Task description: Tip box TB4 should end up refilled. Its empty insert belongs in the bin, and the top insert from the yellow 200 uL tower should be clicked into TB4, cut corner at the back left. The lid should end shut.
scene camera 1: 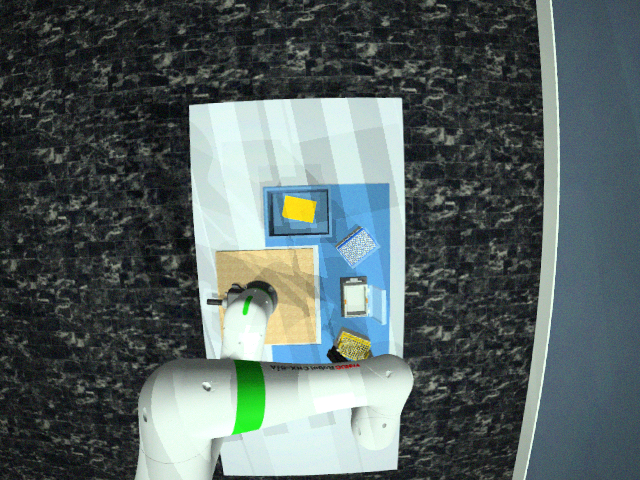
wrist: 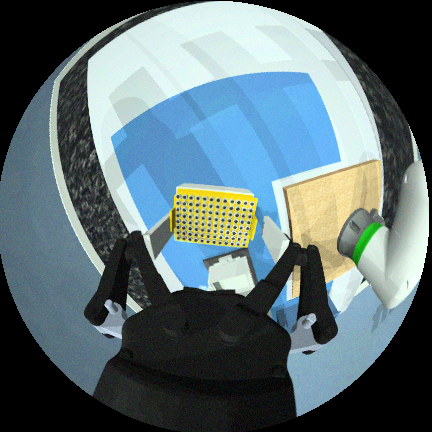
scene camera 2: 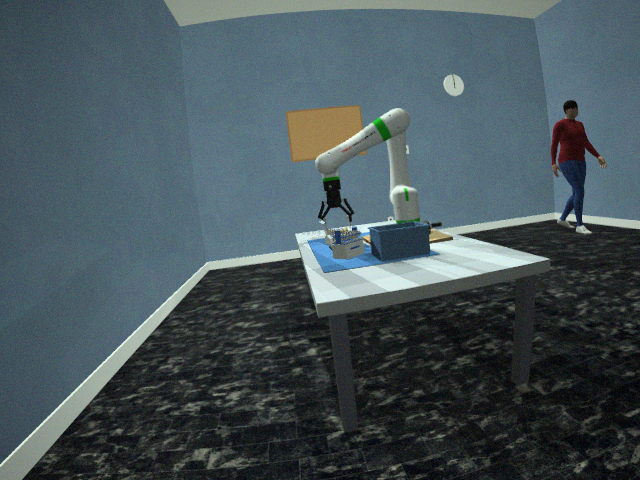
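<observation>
The yellow 200 uL tower (scene camera 1: 353, 345) (wrist: 215, 217) stands on the blue mat, its top insert full of tips. My gripper (scene camera 2: 337, 222) (wrist: 217, 224) is open and points down over the tower. In the wrist view its pads stand on either side of the yellow insert, with visible gaps and nothing held. The arm partly hides the gripper in scene camera 1. The open box, taken as TB4 (scene camera 1: 355, 299) (wrist: 231, 272), shows a pale interior without an insert; its clear lid (scene camera 1: 377, 304) stands open to the right. A yellow insert (scene camera 1: 298, 208) lies tilted in the blue bin (scene camera 1: 266, 217) (scene camera 2: 400, 243).
A rack with blue-edged tips (scene camera 1: 357, 247) stands turned on the blue mat (scene camera 1: 361, 198) (wrist: 280, 145), between the bin and the open box. A wooden board (scene camera 1: 294, 330) (wrist: 325, 200) lies left of the box, with the arm's base on it. A person (scene camera 2: 570, 144) stands beyond the table.
</observation>
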